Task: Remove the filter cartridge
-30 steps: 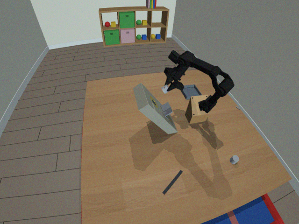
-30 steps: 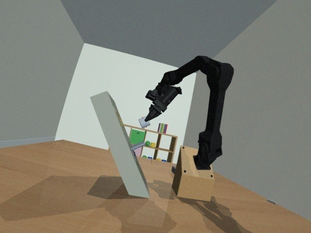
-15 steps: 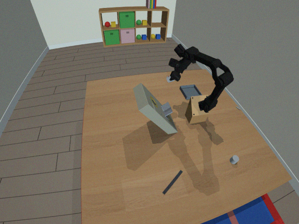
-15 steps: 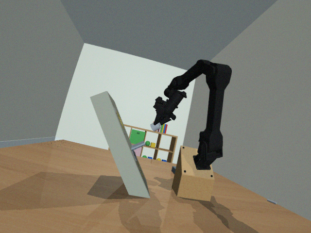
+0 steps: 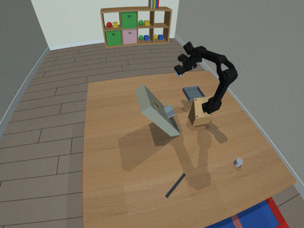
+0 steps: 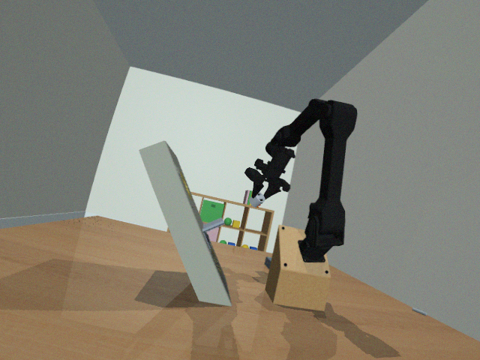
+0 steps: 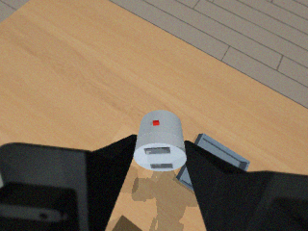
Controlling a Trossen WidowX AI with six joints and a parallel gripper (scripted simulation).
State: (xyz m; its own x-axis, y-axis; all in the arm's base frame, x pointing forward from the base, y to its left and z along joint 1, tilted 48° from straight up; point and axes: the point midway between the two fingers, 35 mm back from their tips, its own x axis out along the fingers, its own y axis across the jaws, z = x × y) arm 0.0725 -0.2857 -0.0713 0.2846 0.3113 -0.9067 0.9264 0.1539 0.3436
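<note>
My gripper tip is 19 cm past the grey-blue tray, 1 cm to the left of it and 25 cm above it. The rest, counted from my gripper tip: grey service panel 23 cm ahead, 23 cm to the left, 11 cm below; round grey filter cartridge right at my gripper tip; small grey bracket 18 cm ahead, 24 cm to the left, 12 cm below.
</note>
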